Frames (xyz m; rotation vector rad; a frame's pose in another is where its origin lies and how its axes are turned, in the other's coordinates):
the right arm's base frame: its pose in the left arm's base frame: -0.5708 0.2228 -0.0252 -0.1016 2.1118 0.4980
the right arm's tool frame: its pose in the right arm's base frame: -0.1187 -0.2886 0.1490 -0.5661 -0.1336 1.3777
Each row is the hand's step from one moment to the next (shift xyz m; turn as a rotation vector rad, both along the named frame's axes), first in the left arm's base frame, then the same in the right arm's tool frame.
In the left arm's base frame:
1: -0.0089 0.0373 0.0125 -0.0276 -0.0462 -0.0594
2: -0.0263 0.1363 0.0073 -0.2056 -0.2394 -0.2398
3: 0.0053 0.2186 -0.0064 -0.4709 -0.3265 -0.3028
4: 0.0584 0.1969 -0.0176 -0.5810 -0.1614 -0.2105
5: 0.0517 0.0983 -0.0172 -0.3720 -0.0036 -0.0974
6: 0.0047 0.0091 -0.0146 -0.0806 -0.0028 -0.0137
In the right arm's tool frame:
1: 0.0378 0.0034 0.0137 -0.0361 -0.0516 -0.0496
2: 0.1255 -0.0240 0.0547 -0.1366 -0.2088 -0.3079
3: 0.1710 -0.0503 0.1268 -0.0763 -0.2844 -0.5774
4: 0.1219 -0.0503 0.1584 0.1384 -0.2419 -0.5747
5: 0.0465 -0.0306 0.0976 0.1775 -0.1390 -0.3115
6: 0.0013 -0.0155 0.0088 0.0386 -0.0225 -0.0685

